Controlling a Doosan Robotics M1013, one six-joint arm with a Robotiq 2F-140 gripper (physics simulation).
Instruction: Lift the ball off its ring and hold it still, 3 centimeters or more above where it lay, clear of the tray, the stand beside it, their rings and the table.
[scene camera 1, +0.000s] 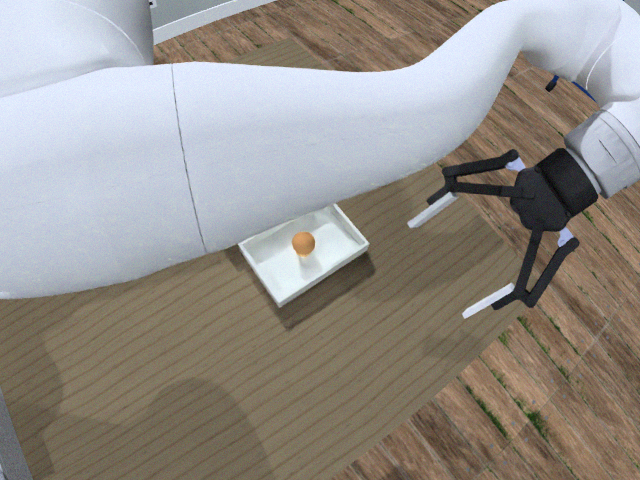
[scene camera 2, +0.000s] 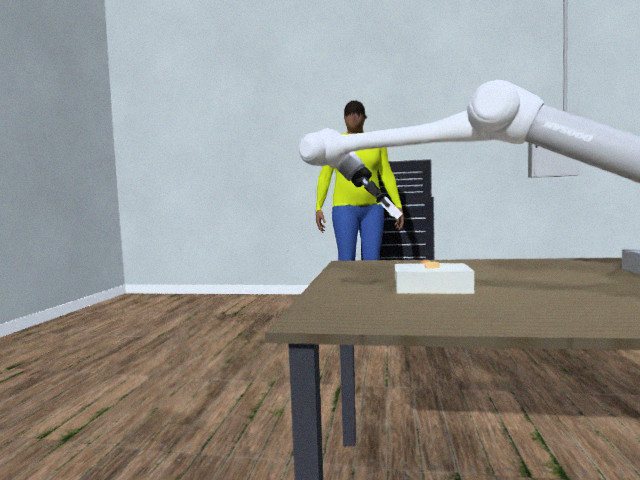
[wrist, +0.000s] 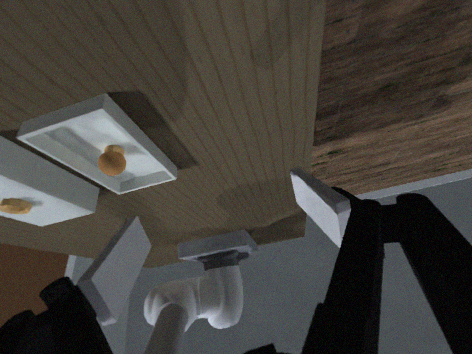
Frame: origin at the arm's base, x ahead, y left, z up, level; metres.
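Seen in the pictures: gripper, fingertip midpoint: (scene camera 1: 439, 268) (scene camera 2: 397, 215) (wrist: 219, 208); arm's base, origin of the base link: (wrist: 220, 255).
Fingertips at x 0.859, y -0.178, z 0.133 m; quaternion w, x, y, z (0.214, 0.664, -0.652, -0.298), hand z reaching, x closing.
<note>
Offsets run from my fingertips to a thing's middle. "spot": to the spot under its first point. Level surfaces: height alone.
An orange ball {dx -0.096, dy +0.184, dz -0.154 m} (scene camera 1: 303, 243) (wrist: 112, 162) rests on a small orange ring {spot: dx -0.083, dy +0.172, dz -0.166 m} (wrist: 116, 149) inside the shallow white tray {dx -0.096, dy +0.184, dz -0.170 m} (scene camera 1: 324, 275) (wrist: 62, 113). The white stand (scene camera 2: 434, 282) (wrist: 55, 197) is beside the tray, with its own orange ring {spot: dx -0.102, dy +0.348, dz -0.117 m} (wrist: 16, 205) on top; in scene camera 1 the arm hides it. In scene camera 2 the tray is hidden behind the stand, and the orange at the stand's top is too small to tell apart. My gripper (scene camera 1: 438, 270) (scene camera 2: 397, 214) (wrist: 219, 208) is wide open and empty, tilted, high above the table and off to the tray's side.
The wooden table {dz -0.184 m} (scene camera 1: 206, 330) (scene camera 2: 465, 320) (wrist: 240, 125) ends beyond the tray on the gripper's side. My white arm (scene camera 1: 284, 139) (scene camera 2: 423, 133) passes over the table. A person in a yellow top (scene camera 2: 356, 191) stands behind the table, near a dark slatted unit (scene camera 2: 428, 206).
</note>
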